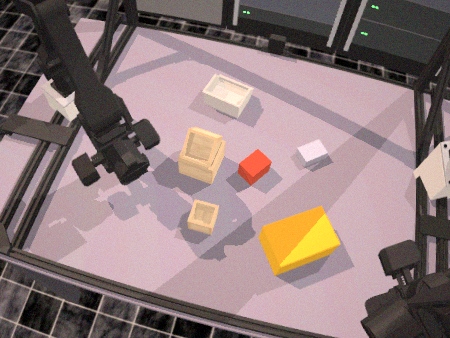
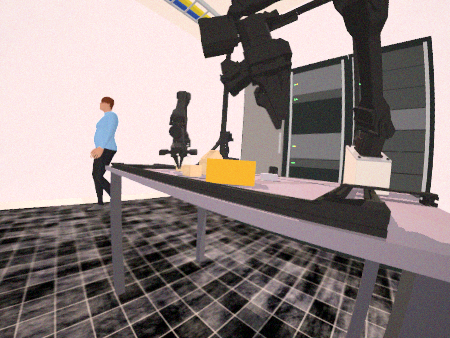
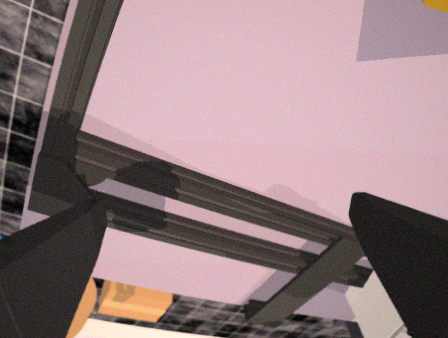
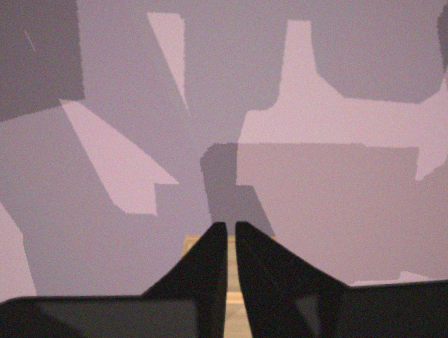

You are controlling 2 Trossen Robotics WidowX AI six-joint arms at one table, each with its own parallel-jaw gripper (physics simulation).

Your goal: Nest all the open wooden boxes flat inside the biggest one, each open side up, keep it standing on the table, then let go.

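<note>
A tan wooden open box stands mid-table; a smaller box sits in it and stands above its rim. A small tan open box stands open side up nearer the front edge. A cream open box stands open side up behind. Another wooden box lies below my right gripper, largely hidden by the fingers. My right fingers are almost together; the box's edge runs unbroken across the gap, and no wall shows pinched there. My left gripper is open and empty, high over the table's right end.
A large yellow block stands at the front right. A red block and a white block lie right of the wooden boxes. Dark rails edge the table. A person stands beyond it.
</note>
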